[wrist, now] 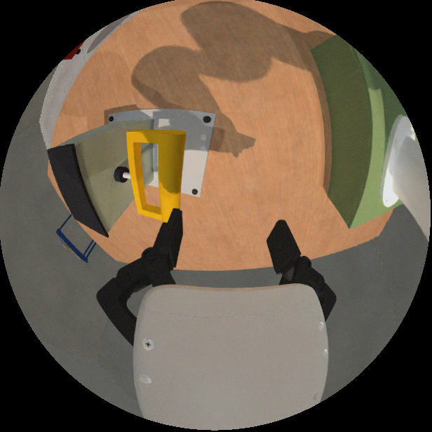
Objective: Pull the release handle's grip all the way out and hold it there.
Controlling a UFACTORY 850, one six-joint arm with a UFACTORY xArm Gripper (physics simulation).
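Note:
The release handle's yellow grip (171, 172) is a D-shaped loop with a thick bar on its right side. It stands in front of a pale greenish housing (102, 167) with a black edge, and a short stretch of white rod with a black collar (120, 174) shows between them. My gripper (229, 226) is wide open with nothing between its fingers. Its left finger is at the lower end of the thick bar and overlaps it in the view; whether they touch I cannot tell. The right finger stands well to the right of the grip.
A grey mounting plate (194, 172) with black bolts lies on the wooden table (265, 130) behind the grip. A green block-like object (347, 125) stands at the right, beside a white rounded part (397, 162). A blue frame (71, 245) shows at the lower left.

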